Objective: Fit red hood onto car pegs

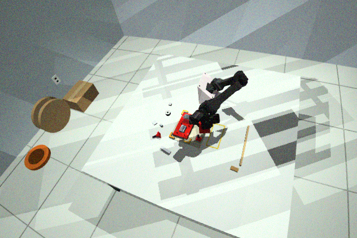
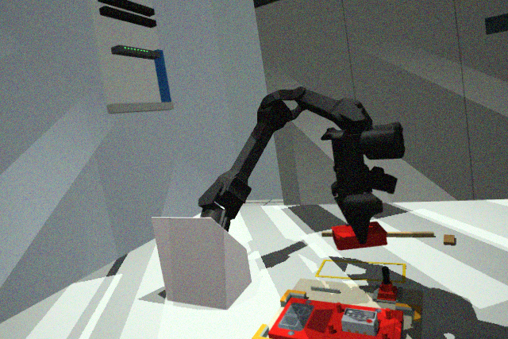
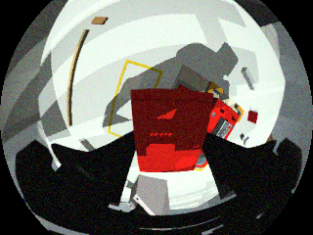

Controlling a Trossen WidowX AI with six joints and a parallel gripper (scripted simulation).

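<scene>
Right now my gripper tip is 150 mm to the left of the grey engine block and 90 mm above it. Round my gripper tip: red hood (10 mm above); wooden stick (270 mm to the left, 100 mm below, 20 mm ahead).
</scene>
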